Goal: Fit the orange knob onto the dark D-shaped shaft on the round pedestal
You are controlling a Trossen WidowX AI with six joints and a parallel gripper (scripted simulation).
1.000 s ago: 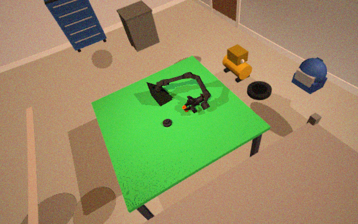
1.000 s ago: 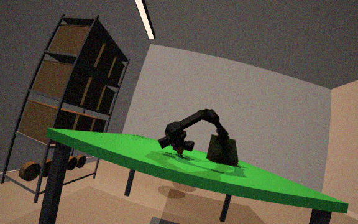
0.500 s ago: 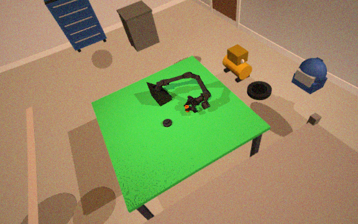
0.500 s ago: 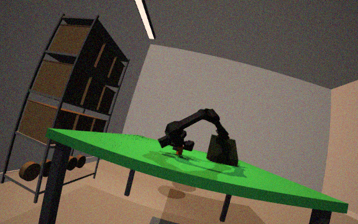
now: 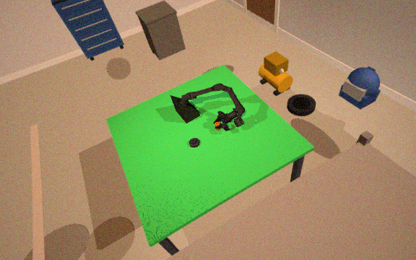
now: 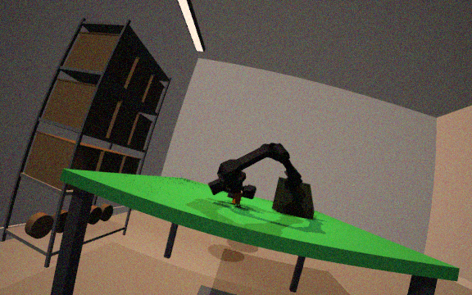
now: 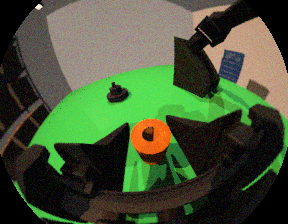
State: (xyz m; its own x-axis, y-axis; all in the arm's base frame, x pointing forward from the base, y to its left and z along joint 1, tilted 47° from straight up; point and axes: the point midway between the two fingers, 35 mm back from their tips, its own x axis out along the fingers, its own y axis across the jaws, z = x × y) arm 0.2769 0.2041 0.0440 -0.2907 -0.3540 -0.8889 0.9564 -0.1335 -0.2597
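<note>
Right now my gripper tip is 10 mm short of the orange knob, 30 mm to the right of it and 20 mm above it. From my gripper tip the other things lie so: short shaft: 30 mm ahead, 210 mm to the right, 20 mm below.
</note>
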